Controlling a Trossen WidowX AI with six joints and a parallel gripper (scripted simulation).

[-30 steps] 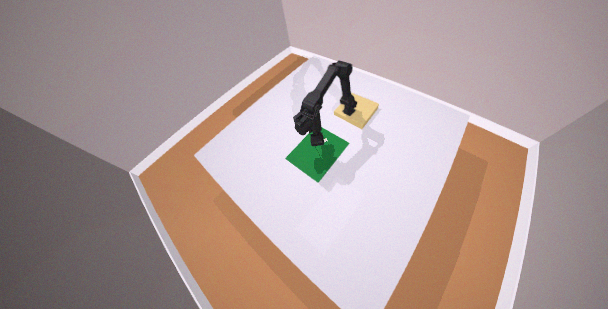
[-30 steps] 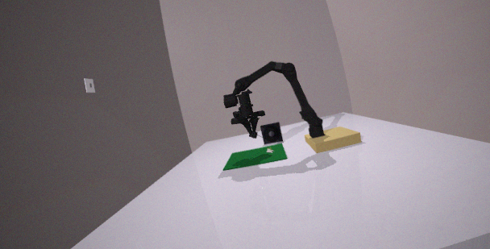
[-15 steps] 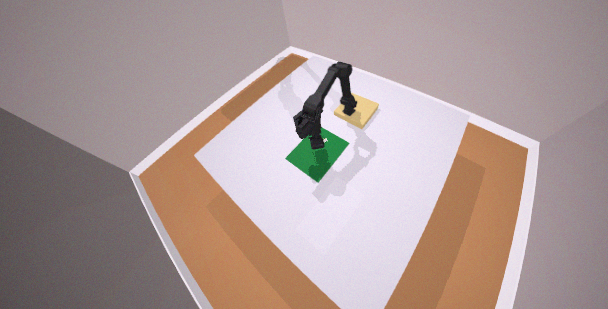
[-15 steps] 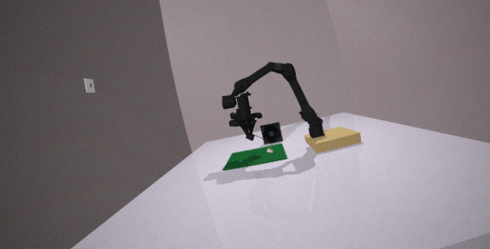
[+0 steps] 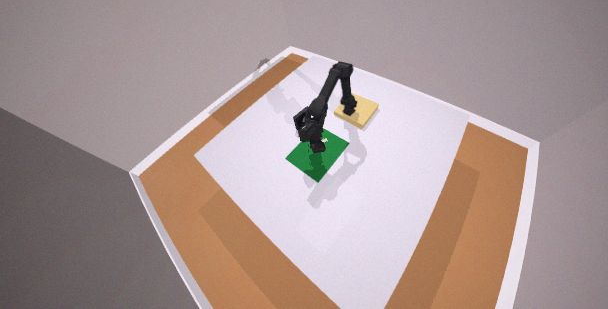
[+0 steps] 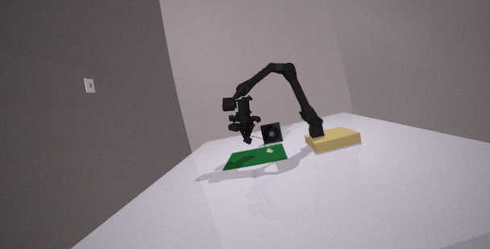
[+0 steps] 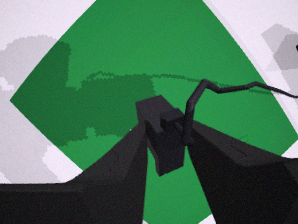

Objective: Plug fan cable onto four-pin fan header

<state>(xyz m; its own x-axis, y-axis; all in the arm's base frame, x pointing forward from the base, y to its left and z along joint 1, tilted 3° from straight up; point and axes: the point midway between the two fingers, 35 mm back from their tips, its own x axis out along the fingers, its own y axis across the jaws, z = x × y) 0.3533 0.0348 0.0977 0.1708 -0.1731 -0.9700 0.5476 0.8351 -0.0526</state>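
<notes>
My gripper tip is now 11 cm above the green board and 3 cm past it. The rest, counted from my gripper tip: black fan: 19 cm to the right, 11 cm behind, 4 cm below; then white four-pin fan header: 10 cm below, 10 cm behind, 1 cm to the right; then black fan plug: 1 cm to the left, 1 cm below.
</notes>
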